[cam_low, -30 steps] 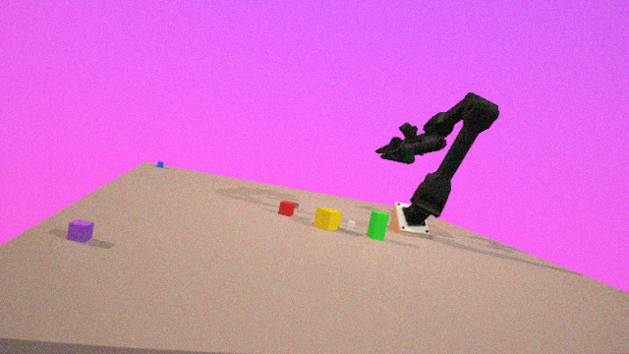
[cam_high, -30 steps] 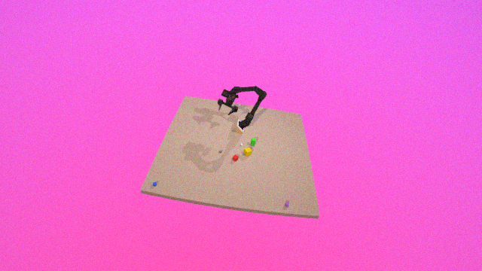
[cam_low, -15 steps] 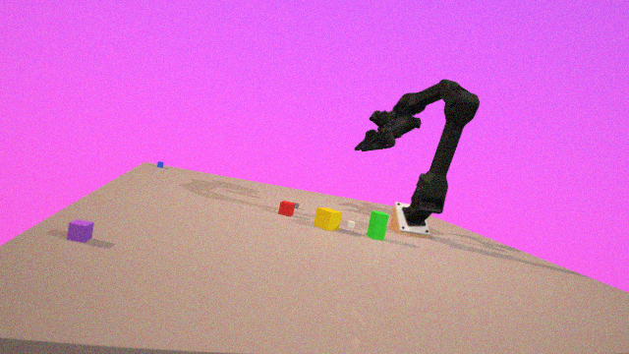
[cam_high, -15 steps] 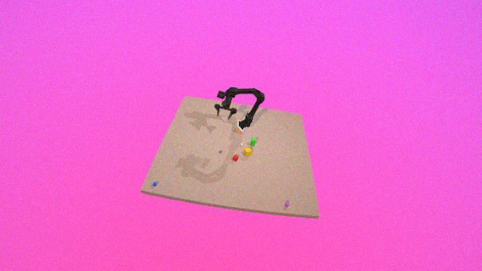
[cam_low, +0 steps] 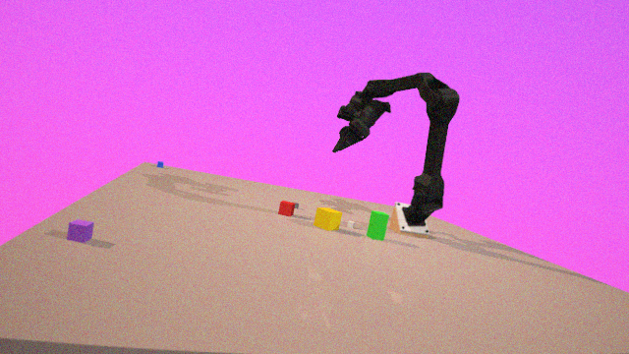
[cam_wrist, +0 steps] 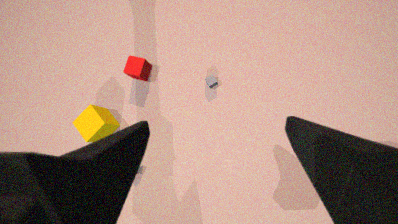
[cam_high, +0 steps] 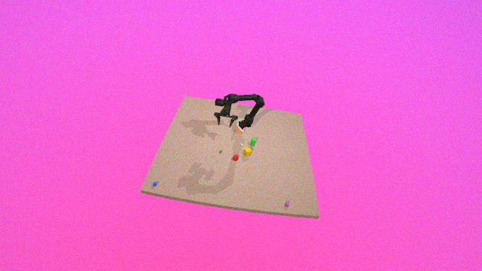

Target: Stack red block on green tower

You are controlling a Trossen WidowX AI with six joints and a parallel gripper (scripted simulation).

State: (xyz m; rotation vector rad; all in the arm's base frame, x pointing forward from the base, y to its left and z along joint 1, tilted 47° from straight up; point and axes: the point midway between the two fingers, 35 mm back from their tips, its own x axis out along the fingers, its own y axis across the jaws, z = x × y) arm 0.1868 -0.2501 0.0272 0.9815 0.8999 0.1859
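Right now my gripper tip is 160 mm short of the red block, 120 mm to the right of it and 180 mm above it. Also, from my gripper tip: small white cube: 10 mm behind, 170 mm to the left, 190 mm below; then small grey cube: 90 mm ahead, 10 mm to the right, 190 mm below; then yellow block: 80 mm ahead, 220 mm to the left, 180 mm below.
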